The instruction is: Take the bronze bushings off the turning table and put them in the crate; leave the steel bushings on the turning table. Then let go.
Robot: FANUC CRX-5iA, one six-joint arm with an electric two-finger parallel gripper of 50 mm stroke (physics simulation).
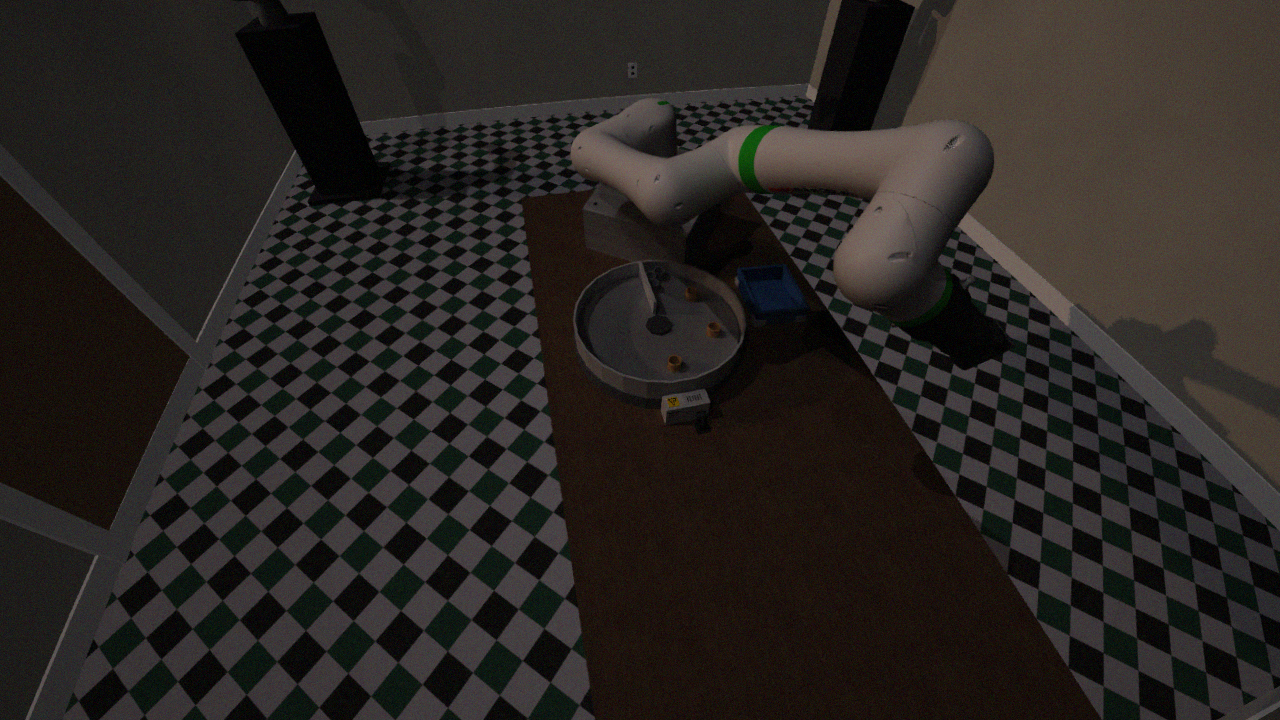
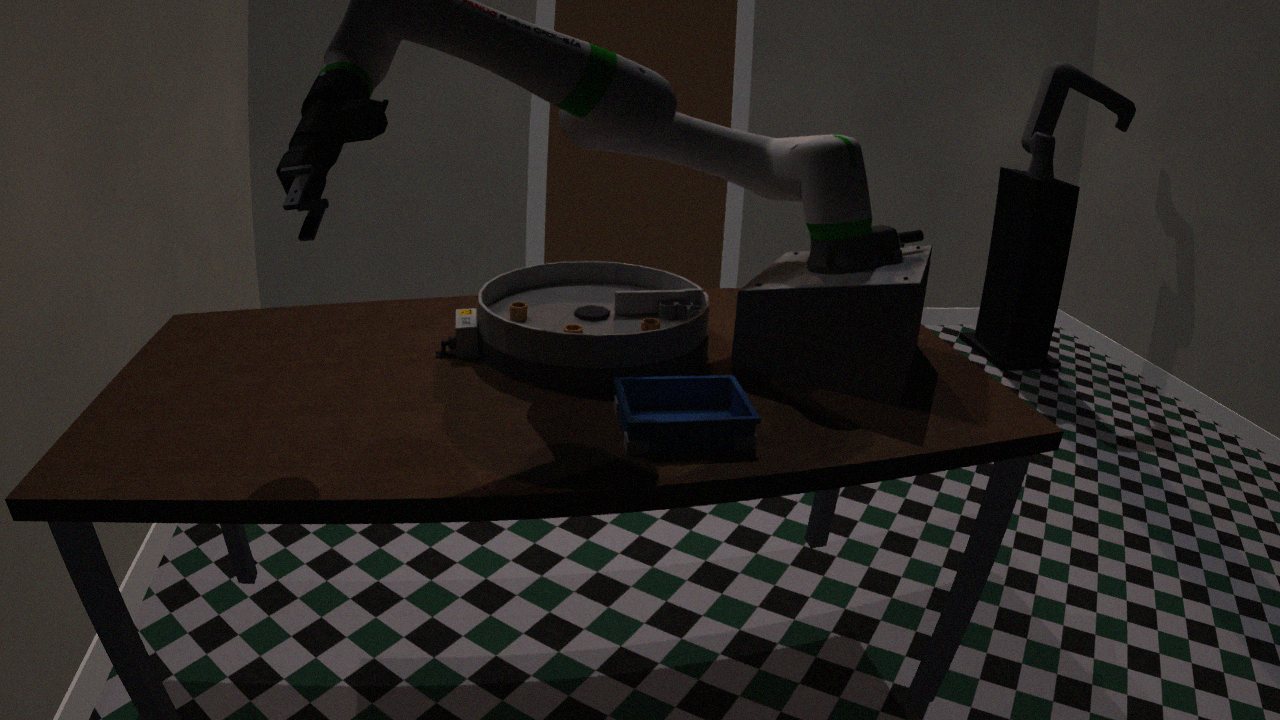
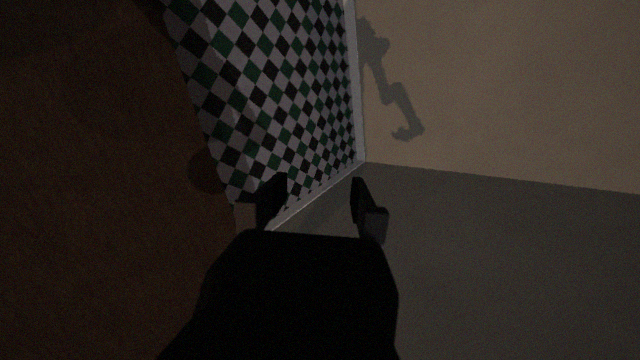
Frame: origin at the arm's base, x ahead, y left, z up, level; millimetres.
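Seen in the pictures: gripper, between the fingertips: [image 1: 991,351] [image 2: 298,223] [image 3: 318,187]; arm's base, origin of its link: [image 2: 845,265].
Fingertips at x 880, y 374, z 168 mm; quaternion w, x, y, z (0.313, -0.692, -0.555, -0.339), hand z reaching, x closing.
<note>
Pixels of each thing's top centre, then the offset from my fingertips to it. "pt": a spot on its surface instead. Level surfaces: height alone.
- second bronze bushing, centre of its top: [image 2: 573,327] [image 1: 714,326] 376 mm back, 329 mm right, 271 mm down
- third bronze bushing, centre of its top: [image 2: 650,321] [image 1: 691,290] 511 mm back, 351 mm right, 271 mm down
- blue crate, centre of its top: [image 2: 685,397] [image 1: 772,287] 518 mm back, 115 mm right, 299 mm down
- straight divider, a spot on its surface: [image 2: 635,302] [image 1: 652,298] pt 502 mm back, 456 mm right, 273 mm down
- small box with a yellow label, a spot on its surface: [image 2: 465,331] pt 190 mm back, 394 mm right, 298 mm down
- brown table, height of its surface: 349 mm down
Three bronze bushings stand apart on the grey, round turning table [image 1: 626,379] [image 2: 590,347]: one bronze bushing [image 1: 674,362] [image 2: 518,311], a second bronze bushing [image 1: 713,329] [image 2: 572,328] and a third bronze bushing [image 1: 691,293] [image 2: 650,324]. Steel bushings [image 1: 657,274] [image 2: 676,309] sit close together beside the divider; their number is hard to tell in the dark. The blue crate [image 1: 778,313] [image 2: 689,429] stands beside the turning table, with no bushing visible in it. My gripper [image 2: 302,220] [image 3: 318,187] is open and empty, high above the table and away from the turning table and crate.
A straight divider [image 1: 647,288] [image 2: 635,302] runs from the turning table's hub to its wall. A small box with a yellow label [image 1: 685,409] [image 2: 465,331] adjoins the turning table's outer wall. The robot's pedestal [image 1: 622,228] [image 2: 823,331] stands beyond the turning table on the brown table [image 1: 760,555] [image 2: 313,411].
</note>
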